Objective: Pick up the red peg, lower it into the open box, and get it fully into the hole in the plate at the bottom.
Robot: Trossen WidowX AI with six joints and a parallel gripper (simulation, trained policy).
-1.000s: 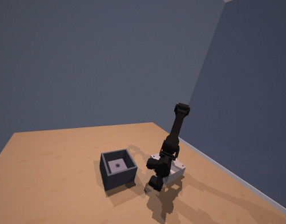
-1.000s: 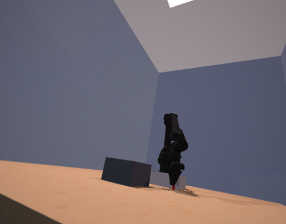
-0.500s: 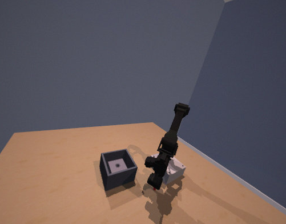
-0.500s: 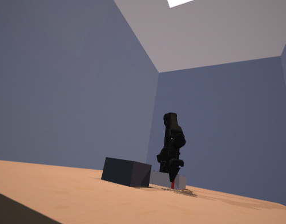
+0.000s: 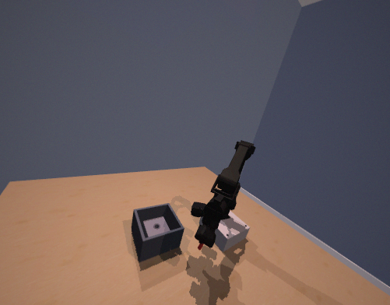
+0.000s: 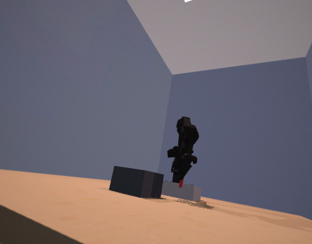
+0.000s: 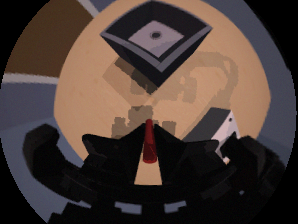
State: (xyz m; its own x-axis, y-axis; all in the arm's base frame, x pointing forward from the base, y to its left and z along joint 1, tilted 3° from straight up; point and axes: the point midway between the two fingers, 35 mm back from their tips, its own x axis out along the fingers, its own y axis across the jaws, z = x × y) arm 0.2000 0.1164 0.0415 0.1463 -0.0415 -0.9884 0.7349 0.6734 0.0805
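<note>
Right now my gripper tip is 140 mm to the left of the light grey plate, 130 mm short of it and 40 mm above it. From my gripper tip the other things lie so: dark box 140 mm to the right, 130 mm ahead, 60 mm below; then red peg 10 mm to the left, 10 mm behind, 10 mm above.
</note>
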